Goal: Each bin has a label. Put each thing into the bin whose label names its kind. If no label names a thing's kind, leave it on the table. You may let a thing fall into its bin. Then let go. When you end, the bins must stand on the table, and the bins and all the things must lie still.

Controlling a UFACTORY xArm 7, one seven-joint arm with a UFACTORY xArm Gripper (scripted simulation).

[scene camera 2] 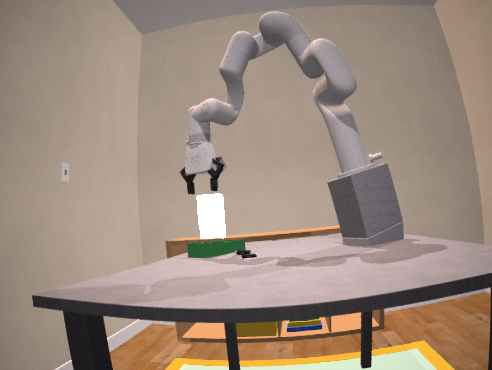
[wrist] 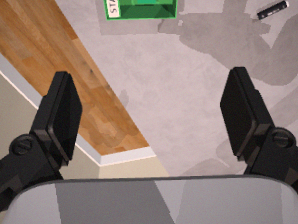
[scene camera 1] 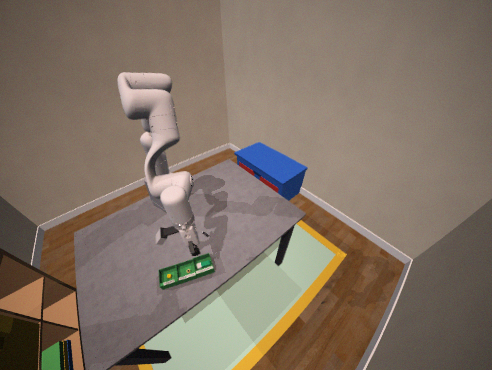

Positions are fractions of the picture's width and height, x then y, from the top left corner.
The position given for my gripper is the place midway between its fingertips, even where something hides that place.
In view: my gripper (scene camera 2: 0.41, 0.52).
My gripper shows as well in the wrist view (wrist: 0.51, 0.39).
